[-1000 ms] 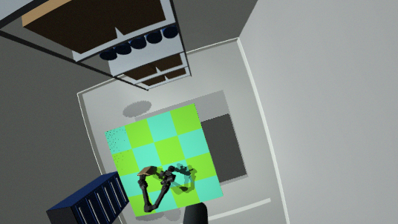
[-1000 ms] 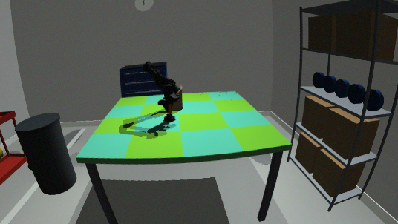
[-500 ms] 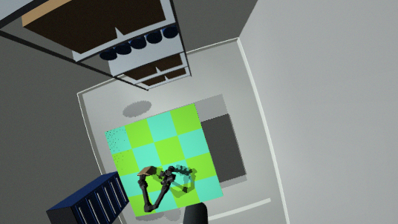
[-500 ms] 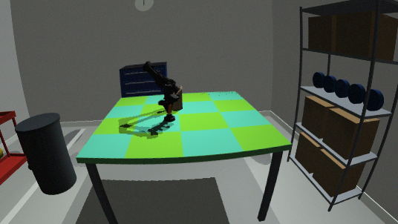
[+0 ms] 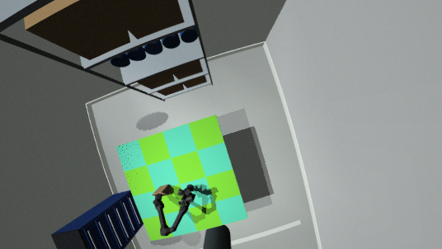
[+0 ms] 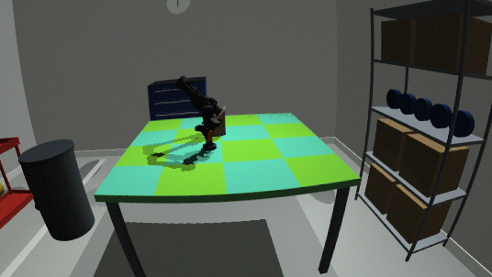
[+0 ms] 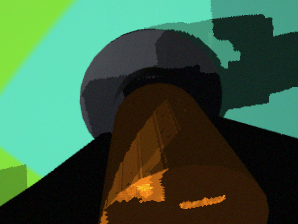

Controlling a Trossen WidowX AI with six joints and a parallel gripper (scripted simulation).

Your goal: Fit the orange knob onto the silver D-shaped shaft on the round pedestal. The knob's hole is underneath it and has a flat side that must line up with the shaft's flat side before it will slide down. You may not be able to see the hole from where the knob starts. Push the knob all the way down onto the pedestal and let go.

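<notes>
The dark round pedestal is 30 mm below my gripper tip. Also, from my gripper tip: orange knob (30 mm above).
</notes>
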